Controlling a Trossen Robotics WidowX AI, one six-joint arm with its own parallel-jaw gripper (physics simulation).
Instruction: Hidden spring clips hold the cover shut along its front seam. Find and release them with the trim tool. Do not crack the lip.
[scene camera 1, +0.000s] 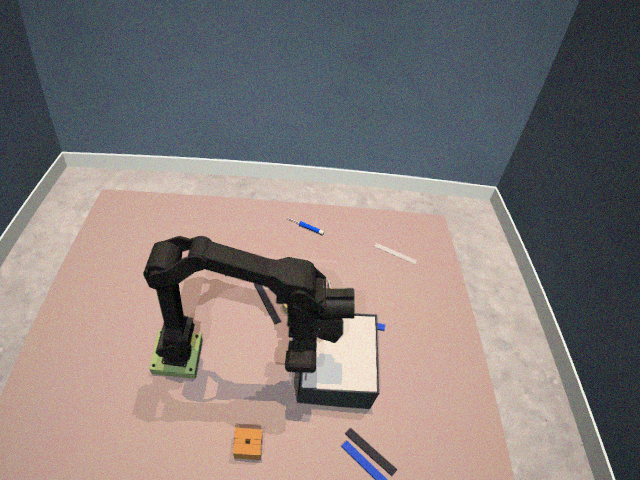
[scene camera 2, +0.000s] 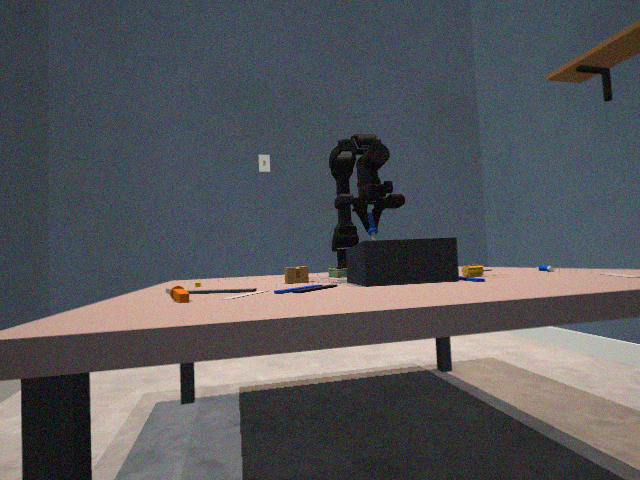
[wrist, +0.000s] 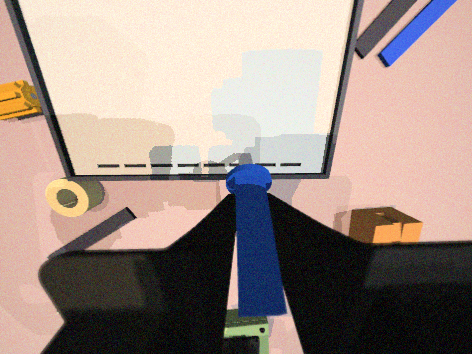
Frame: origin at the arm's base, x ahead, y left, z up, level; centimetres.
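Seen in the pictures: gripper, fingertip midpoint: (scene camera 1: 304, 351) (scene camera 2: 371, 231) (wrist: 248, 200); arm's base, origin of the base link: (scene camera 1: 176, 354) (wrist: 239, 350).
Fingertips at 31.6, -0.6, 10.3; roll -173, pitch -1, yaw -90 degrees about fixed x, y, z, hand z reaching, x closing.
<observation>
Pixels of each thing's top centre, then the offset from my fingertips to it, as dx, dy, dz. Level surfaces: height alone.
- dark box, middle of its top: (wrist: 189, 48) (scene camera 1: 341, 348) (scene camera 2: 396, 241) +9.1, +3.4, -3.2
- table with its pale cover, its level: dz -4.4
- trim tool, middle of its top: (wrist: 267, 260) (scene camera 2: 371, 211) +0.5, +0.0, +5.5
- orange block, middle of its top: (wrist: 395, 244) (scene camera 1: 247, 441) (scene camera 2: 296, 267) -10.8, -19.8, -8.8
- blue bar, middle of its top: (wrist: 443, 2) (scene camera 2: 300, 287) (scene camera 1: 367, 465) +16.8, -22.5, -12.7
- tape roll, middle of its top: (wrist: 67, 198) -3.6, +21.3, -10.8
- yellow object, middle of its top: (scene camera 2: 478, 264) +7.4, +26.7, -10.1
The dark box (scene camera 1: 338, 398) (scene camera 2: 408, 261) (wrist: 340, 95) stands on the table with its pale cover (scene camera 1: 359, 356) (wrist: 150, 65) on top. A row of short dark slots (wrist: 188, 165) runs along the cover's edge nearest the arm's base. My gripper (scene camera 2: 371, 224) (wrist: 248, 200) is shut on the blue handle of the trim tool (scene camera 2: 372, 222) (wrist: 257, 250), which points down at the slotted edge. In the wrist view the handle's collar covers part of that seam, to the right of its middle. The tool's tip is hidden, so contact with the lip cannot be told. No clip shows.
An orange block (scene camera 1: 247, 442) (scene camera 2: 296, 274) (wrist: 385, 225), dark bar (scene camera 1: 371, 451) (wrist: 384, 27) and blue bar (scene camera 1: 361, 459) (wrist: 417, 32) lie beside the box. A tape roll (wrist: 75, 197), another dark bar (scene camera 1: 267, 303) (wrist: 95, 232) and a yellow object (scene camera 2: 472, 270) (wrist: 20, 100) lie near its other side.
</observation>
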